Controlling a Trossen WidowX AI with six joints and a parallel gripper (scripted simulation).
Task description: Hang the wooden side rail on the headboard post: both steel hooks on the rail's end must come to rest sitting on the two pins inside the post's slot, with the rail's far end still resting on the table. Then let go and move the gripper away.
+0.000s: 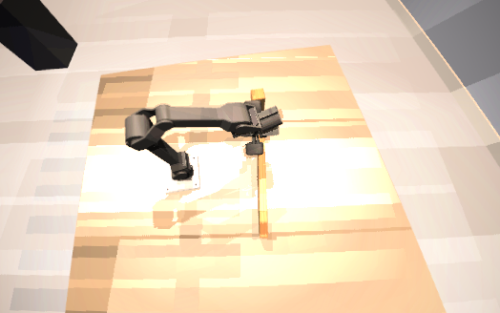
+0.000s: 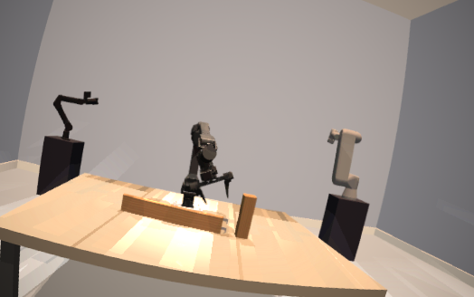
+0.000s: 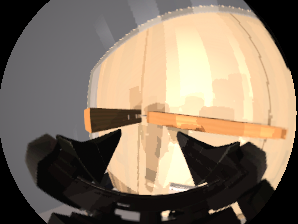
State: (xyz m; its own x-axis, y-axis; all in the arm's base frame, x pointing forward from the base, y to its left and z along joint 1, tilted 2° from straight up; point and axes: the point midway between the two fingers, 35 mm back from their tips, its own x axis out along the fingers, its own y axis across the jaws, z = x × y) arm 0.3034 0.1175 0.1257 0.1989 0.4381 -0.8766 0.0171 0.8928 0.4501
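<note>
Right now my gripper tip is 1 cm short of the headboard post, 12 cm to the right of it and 5 cm above it.
</note>
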